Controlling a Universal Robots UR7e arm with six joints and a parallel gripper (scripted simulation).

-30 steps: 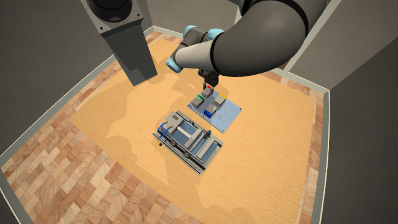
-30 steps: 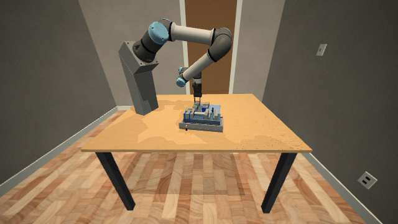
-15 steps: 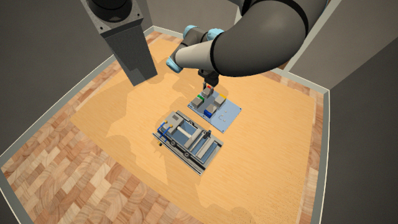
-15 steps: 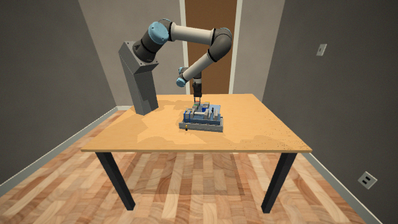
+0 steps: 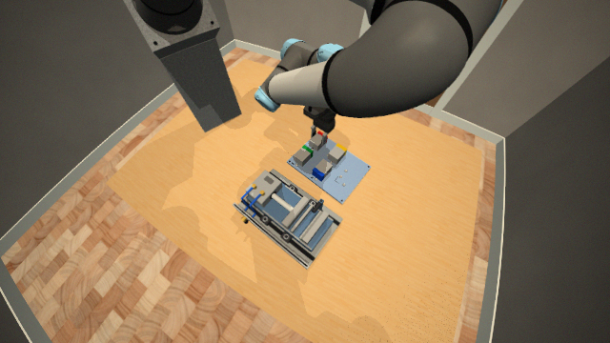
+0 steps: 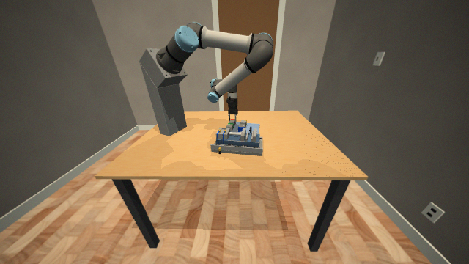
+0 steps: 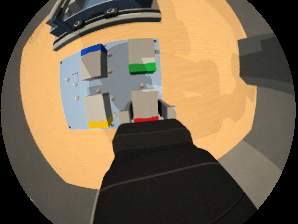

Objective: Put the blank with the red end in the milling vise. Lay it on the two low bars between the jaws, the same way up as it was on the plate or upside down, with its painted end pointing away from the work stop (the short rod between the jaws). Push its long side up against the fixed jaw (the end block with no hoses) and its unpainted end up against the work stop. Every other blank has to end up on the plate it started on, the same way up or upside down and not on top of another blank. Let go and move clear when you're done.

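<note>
Now: hand 50 mm past the green-ended blank, 70 mm to the left of it and 20 mm above it. The rest, counted from my hand: yellow-ended blank (70 mm ahead, 50 mm to the right, 20 mm below); red-ended blank (20 mm below); blue-grey plate (50 mm ahead, 90 mm to the right, 40 mm below).
</note>
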